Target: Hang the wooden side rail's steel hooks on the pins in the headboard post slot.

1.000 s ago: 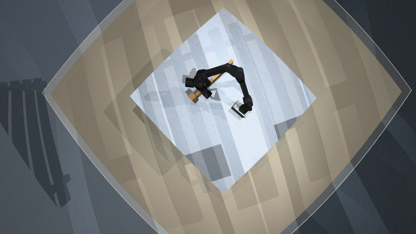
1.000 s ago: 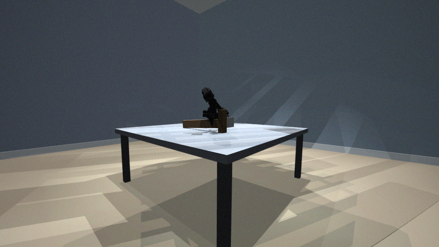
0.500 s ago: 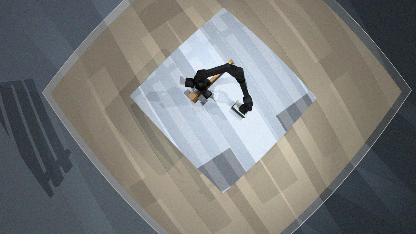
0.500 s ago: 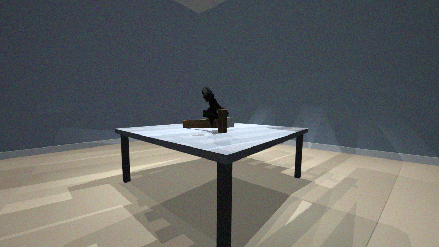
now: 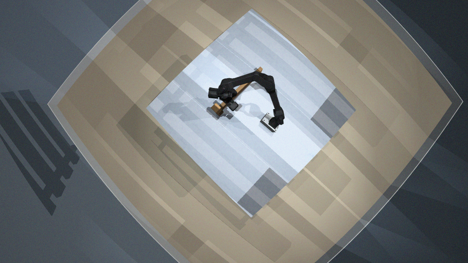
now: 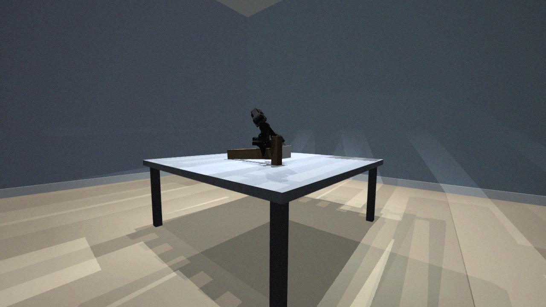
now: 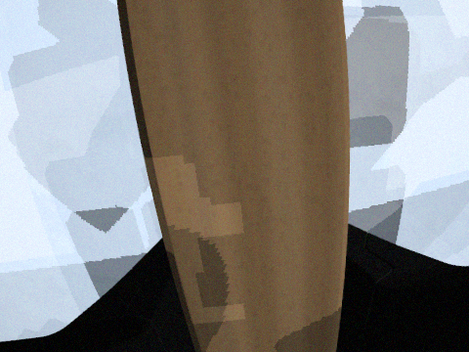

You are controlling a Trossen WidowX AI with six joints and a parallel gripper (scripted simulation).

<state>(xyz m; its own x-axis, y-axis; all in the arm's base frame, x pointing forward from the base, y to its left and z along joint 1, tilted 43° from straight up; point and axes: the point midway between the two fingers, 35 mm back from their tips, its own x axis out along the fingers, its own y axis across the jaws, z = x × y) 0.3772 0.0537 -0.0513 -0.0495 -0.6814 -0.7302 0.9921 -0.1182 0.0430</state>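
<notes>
The headboard post is 1 cm ahead of my gripper tip, 9 cm to the left of it and 4 cm above it.
</notes>
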